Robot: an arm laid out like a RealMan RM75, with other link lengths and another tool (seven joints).
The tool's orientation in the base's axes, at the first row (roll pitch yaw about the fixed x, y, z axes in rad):
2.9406 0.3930 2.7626
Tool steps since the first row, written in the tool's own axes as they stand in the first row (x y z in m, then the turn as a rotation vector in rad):
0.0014 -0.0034 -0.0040 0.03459 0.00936 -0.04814
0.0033 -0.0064 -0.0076 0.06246 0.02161 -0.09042
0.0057 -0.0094 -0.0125 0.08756 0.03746 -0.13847
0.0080 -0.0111 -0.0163 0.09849 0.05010 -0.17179
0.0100 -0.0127 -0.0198 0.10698 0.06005 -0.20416
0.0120 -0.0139 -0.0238 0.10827 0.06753 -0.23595
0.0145 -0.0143 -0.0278 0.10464 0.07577 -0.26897
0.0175 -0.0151 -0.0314 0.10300 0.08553 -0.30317
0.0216 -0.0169 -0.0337 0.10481 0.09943 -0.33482
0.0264 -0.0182 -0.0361 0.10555 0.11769 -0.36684
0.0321 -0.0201 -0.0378 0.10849 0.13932 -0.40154
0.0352 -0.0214 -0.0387 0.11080 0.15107 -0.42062
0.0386 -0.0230 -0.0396 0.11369 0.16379 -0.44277
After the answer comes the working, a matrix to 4 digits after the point.
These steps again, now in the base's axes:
-0.0039 -0.0029 0.0025 -0.04730 0.01836 0.03205
-0.0079 -0.0052 0.0044 -0.08551 0.03741 0.06191
-0.0129 -0.0075 0.0074 -0.12273 0.05863 0.09871
-0.0170 -0.0084 0.0096 -0.14250 0.07267 0.12702
-0.0206 -0.0094 0.0118 -0.16056 0.08341 0.15490
-0.0244 -0.0101 0.0144 -0.17292 0.08939 0.18457
-0.0284 -0.0098 0.0170 -0.18135 0.09434 0.21736
-0.0327 -0.0097 0.0189 -0.19155 0.10134 0.25075
-0.0377 -0.0101 0.0191 -0.20242 0.11353 0.28127
-0.0432 -0.0097 0.0192 -0.21126 0.12943 0.31333
-0.0494 -0.0097 0.0182 -0.22214 0.14912 0.34761
-0.0528 -0.0099 0.0176 -0.22876 0.16005 0.36616
-0.0566 -0.0102 0.0168 -0.23689 0.17194 0.38745

The tool's axes in the first row as the columns of a matrix, in the base's axes (rounded; the answer above uses it unrounded):
-0.8582 0.2915 0.4225
0.3418 0.9386 0.0466
-0.3830 0.1844 -0.9052

